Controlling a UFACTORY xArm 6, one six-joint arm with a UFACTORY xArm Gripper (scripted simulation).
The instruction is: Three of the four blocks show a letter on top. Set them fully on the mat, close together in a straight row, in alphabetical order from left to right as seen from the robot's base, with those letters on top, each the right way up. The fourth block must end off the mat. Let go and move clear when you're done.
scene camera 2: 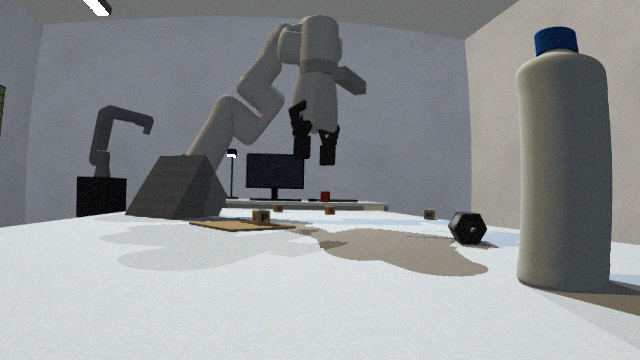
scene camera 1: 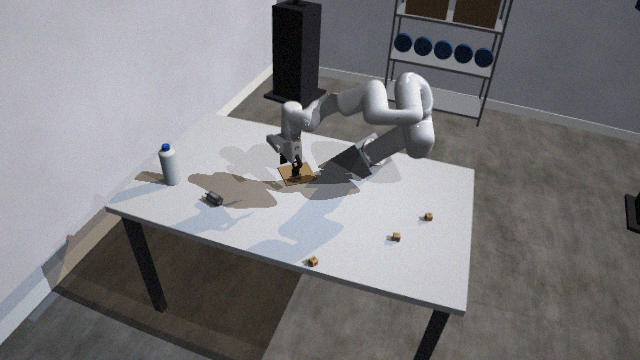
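The gripper point(scene camera 2: 315, 162) is visible, and so is a black hexagonal object point(scene camera 2: 467, 228).
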